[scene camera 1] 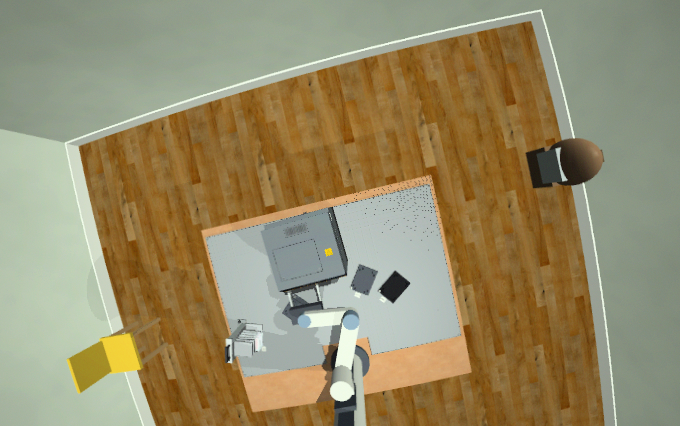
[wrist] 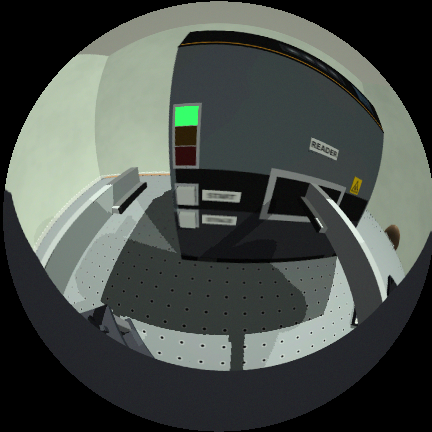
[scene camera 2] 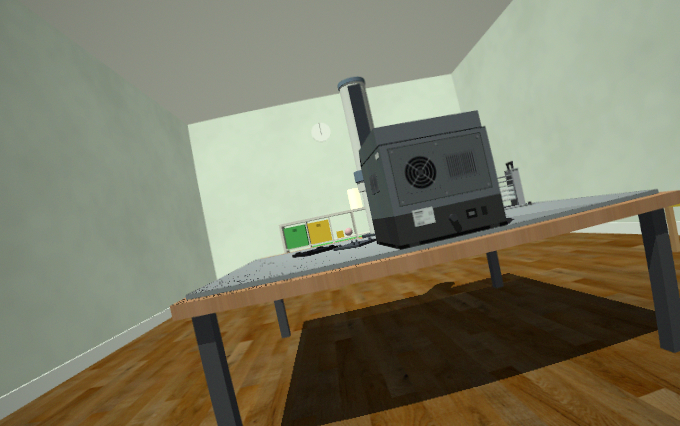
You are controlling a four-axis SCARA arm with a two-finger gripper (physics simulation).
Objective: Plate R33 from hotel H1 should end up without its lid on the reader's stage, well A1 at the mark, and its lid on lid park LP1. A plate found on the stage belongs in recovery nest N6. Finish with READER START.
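Frame: origin at the arm's base, x right, y back, z down, level; metres.
Seen in the pictures: gripper, between the fingertips: (wrist: pixel 222 178).
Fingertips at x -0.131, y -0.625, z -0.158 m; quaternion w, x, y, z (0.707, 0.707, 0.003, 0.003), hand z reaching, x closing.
Pixels of each thing's top centre, then the offset from my fingertips to it. "*": a spot on its surface instead.
- dark grey reader, centre of its top: (wrist: pixel 280 73) (scene camera 2: pixel 411 132) (scene camera 1: pixel 302 253) dy -0.194, dx +0.101, dz -0.204 m
- START button, centre of its top: (wrist: pixel 185 186) dy -0.020, dx -0.037, dz +0.019 m
- second button, centre of its top: (wrist: pixel 187 212) dy -0.020, dx -0.037, dz +0.051 m
- top lamp, centre of its top: (wrist: pixel 186 106) dy -0.020, dx -0.037, dz -0.064 m
- slot's grey frame, a spot on its surface: (wrist: pixel 266 195) * dy -0.024, dx +0.048, dz +0.023 m
- Lid park LP1, centre of its top: (scene camera 2: pixel 354 240) (scene camera 1: pixel 364 280) dy +0.106, dx +0.339, dz +0.125 m
- Nest N6, centre of its top: (scene camera 2: pixel 314 248) (scene camera 1: pixel 394 287) dy +0.191, dx +0.510, dz +0.127 m
My gripper (scene camera 1: pixel 302 289) (wrist: pixel 222 178) is open and empty in front of the dark grey reader (scene camera 1: pixel 301 273) (scene camera 2: pixel 444 120) (wrist: pixel 250 100), its fingers pointing at the front. Between them in the wrist view show the START button (wrist: pixel 186 195) and a second button (wrist: pixel 188 219) below. The top lamp (wrist: pixel 186 116) glows green. The slot's grey frame (wrist: pixel 266 195) surrounds a dark area; the stage does not show. Hotel H1 (scene camera 2: pixel 516 185) holds several plates (scene camera 1: pixel 249 341); their labels are unreadable. Lid park LP1 (scene camera 1: pixel 363 279) is a grey pad with no lid visible. Nest N6 (scene camera 1: pixel 394 286) looks black; its contents are unclear.
A dark grey stand (scene camera 1: pixel 292 313) (wrist: pixel 112 325) lies partly under the gripper and arm, left of the arm's base. The white arm (scene camera 1: pixel 328 317) reaches over the table's front (scene camera 1: pixel 416 358). A yellow chair (scene camera 1: pixel 120 352) stands left of the table.
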